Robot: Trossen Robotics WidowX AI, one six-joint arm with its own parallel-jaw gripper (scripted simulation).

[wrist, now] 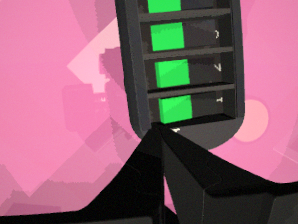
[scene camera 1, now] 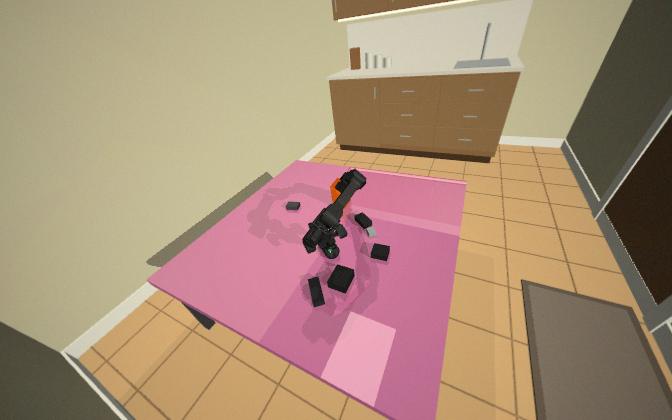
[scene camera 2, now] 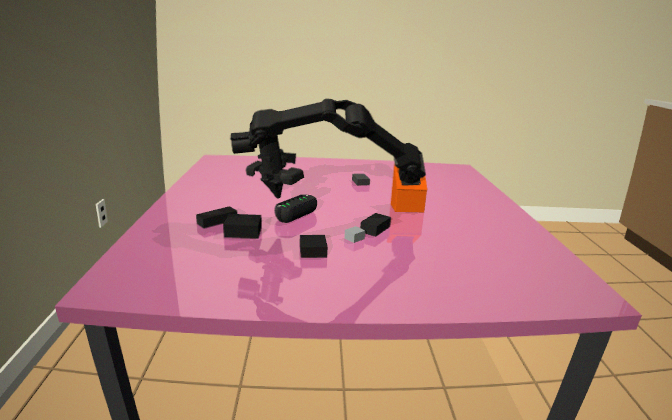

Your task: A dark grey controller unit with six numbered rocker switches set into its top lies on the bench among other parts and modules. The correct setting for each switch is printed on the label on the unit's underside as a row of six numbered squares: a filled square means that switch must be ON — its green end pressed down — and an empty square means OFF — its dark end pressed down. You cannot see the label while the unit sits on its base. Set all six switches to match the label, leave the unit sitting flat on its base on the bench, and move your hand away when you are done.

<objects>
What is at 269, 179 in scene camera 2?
My gripper.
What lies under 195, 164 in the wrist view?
My gripper.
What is my gripper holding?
Nothing.
</objects>
